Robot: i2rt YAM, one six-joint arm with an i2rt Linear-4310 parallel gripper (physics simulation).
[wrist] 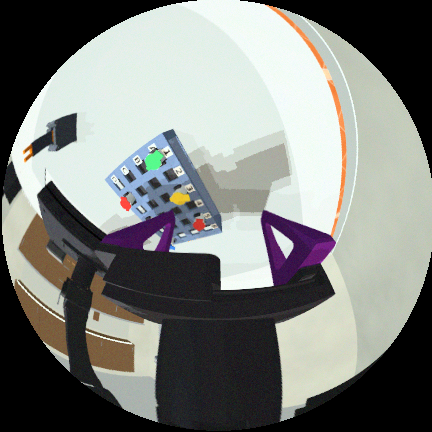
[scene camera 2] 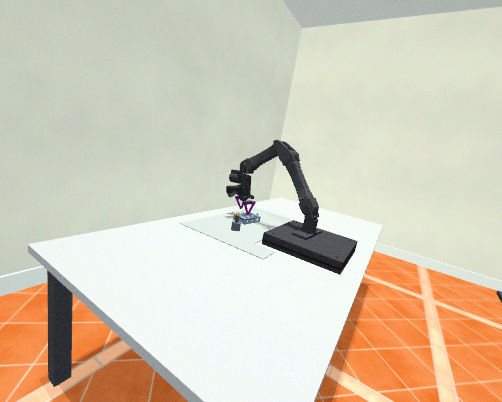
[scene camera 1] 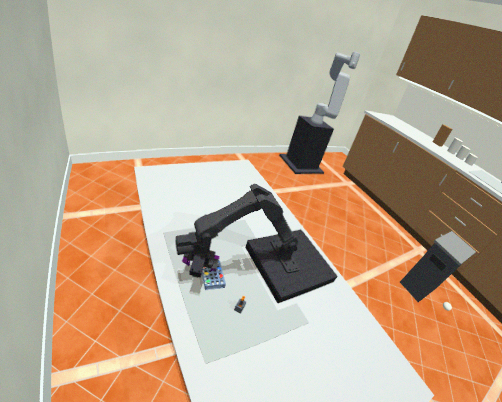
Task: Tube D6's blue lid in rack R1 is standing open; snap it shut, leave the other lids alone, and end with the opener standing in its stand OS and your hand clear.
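Places are measured from the arm's base along level axes (x right, y back, z down), in millimetres.
Pixels of known places: gripper, fingertip midpoint: (wrist: 217,214) (scene camera 2: 244,211); arm's base at its link origin: (wrist: 88,260) (scene camera 2: 307,233) (scene camera 1: 284,255).
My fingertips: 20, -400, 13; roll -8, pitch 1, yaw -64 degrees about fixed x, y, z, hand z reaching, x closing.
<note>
For each thing: its top centre in the pictures, then the offset to it from my fingertips, as dx, dy, dz. Level surfaces: height alone.
- Rack R1 at its top centre: (wrist: 162,219) (scene camera 1: 213,269) (scene camera 2: 248,212) -28, +49, -10
- blue lid at its top centre: (wrist: 172,248) +19, +76, -10
- green lid at its top centre: (wrist: 152,161) -78, +16, -7
- yellow lid at its top centre: (wrist: 178,198) -39, +19, -7
- opener at its top centre: (scene camera 1: 243,297) -206, +116, -50
- thin pale mat at its surface level: dz +35
- white table at its surface level: dz +39
Rack R1 (scene camera 1: 215,286) (scene camera 2: 251,219) (wrist: 197,177) is a blue tube rack lying flat on the mat. In the wrist view the blue lid (wrist: 172,247) shows as a small patch at the rack's lower edge, mostly hidden by a finger; its angle cannot be told. A green lid (wrist: 154,160), a yellow lid (wrist: 180,198) and two red lids (wrist: 199,224) (wrist: 125,203) also show on the rack. The opener (scene camera 1: 243,299) (wrist: 41,144), dark with orange prongs, stands in stand OS (scene camera 1: 239,306) (scene camera 2: 235,227) (wrist: 67,129). My gripper (scene camera 1: 201,261) (scene camera 2: 244,209) (wrist: 217,214) is open and empty, above the rack's end.
A thin pale mat (scene camera 1: 215,345) (scene camera 2: 210,233) lies on the white table (scene camera 1: 320,365) (scene camera 2: 200,300). The arm's black base plate (scene camera 1: 305,280) (scene camera 2: 310,249) stands beside the mat. The arm's shadow falls across the mat beside the rack. Stand OS is a short way from the rack.
</note>
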